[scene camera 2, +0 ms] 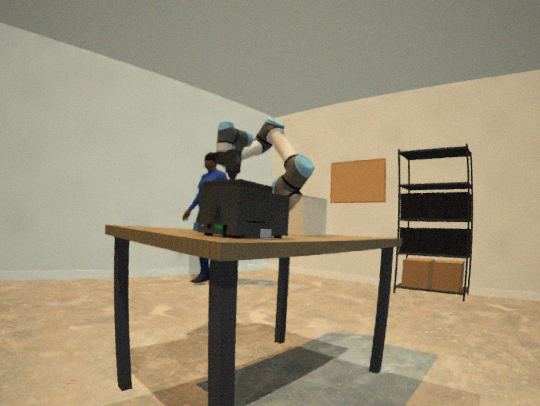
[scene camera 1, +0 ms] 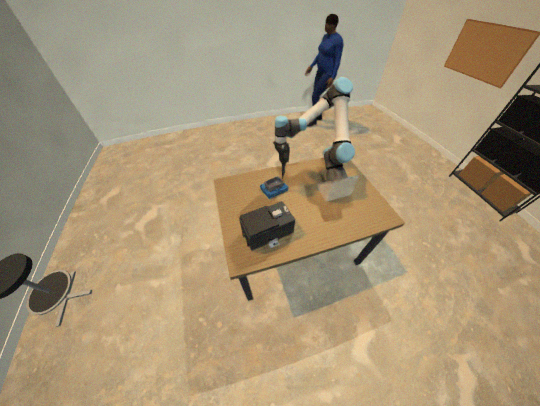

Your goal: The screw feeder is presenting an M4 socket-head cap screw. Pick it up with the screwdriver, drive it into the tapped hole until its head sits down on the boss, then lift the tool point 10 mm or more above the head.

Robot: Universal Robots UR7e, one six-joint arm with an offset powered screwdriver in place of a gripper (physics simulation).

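Note:
The screwdriver (scene camera 1: 283,175) hangs upright from the arm, its thin bit pointing down at the back right edge of the grey block (scene camera 1: 274,183) on the blue base (scene camera 1: 269,194). Whether the bit touches anything, and whether a screw is on it, is too small to tell. In scene camera 2 the screwdriver (scene camera 2: 232,174) shows above the feeder, which hides its tip. The black screw feeder (scene camera 1: 265,227) (scene camera 2: 242,207) stands near the table's front left, apart from the screwdriver. The screw and tapped hole cannot be made out.
The wooden table (scene camera 1: 345,220) (scene camera 2: 165,237) carries the arm's base. A pale, box-like thing (scene camera 1: 340,188) (scene camera 2: 315,215) stands beside the base. A person in blue (scene camera 1: 329,54) (scene camera 2: 212,176) is behind the table. A black shelf rack (scene camera 2: 435,154) stands by the right wall.

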